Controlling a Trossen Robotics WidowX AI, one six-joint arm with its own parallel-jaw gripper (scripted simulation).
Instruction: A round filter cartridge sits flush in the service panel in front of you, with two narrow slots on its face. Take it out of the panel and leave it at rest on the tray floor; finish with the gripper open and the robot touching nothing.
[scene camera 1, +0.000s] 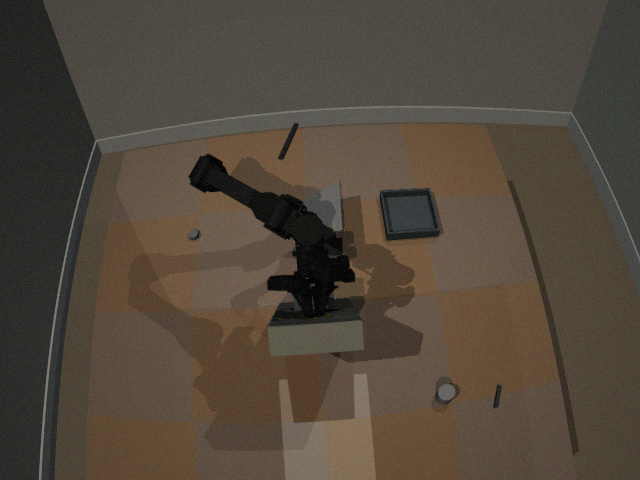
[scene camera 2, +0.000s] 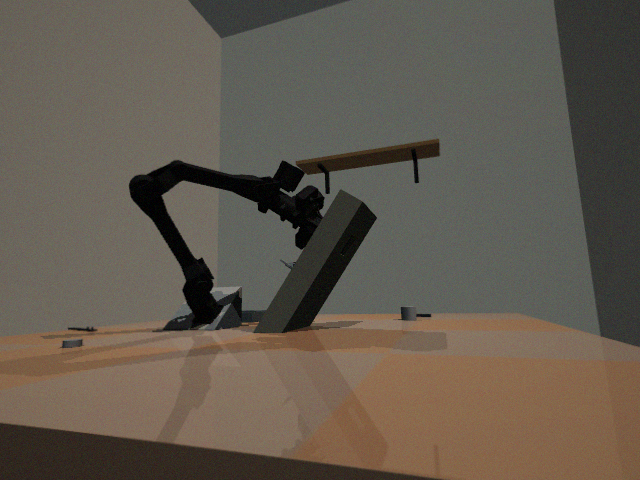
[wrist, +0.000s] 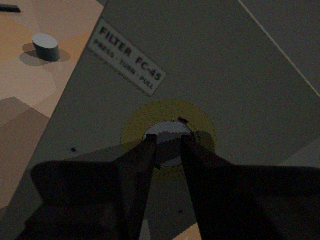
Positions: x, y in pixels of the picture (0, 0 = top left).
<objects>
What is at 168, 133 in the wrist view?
A round filter cartridge.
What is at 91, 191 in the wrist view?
The gripper.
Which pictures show the gripper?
Scene camera 1, scene camera 2 and the wrist view: all of them.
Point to a service panel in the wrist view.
243, 99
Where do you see the gripper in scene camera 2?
At 332, 235
</objects>
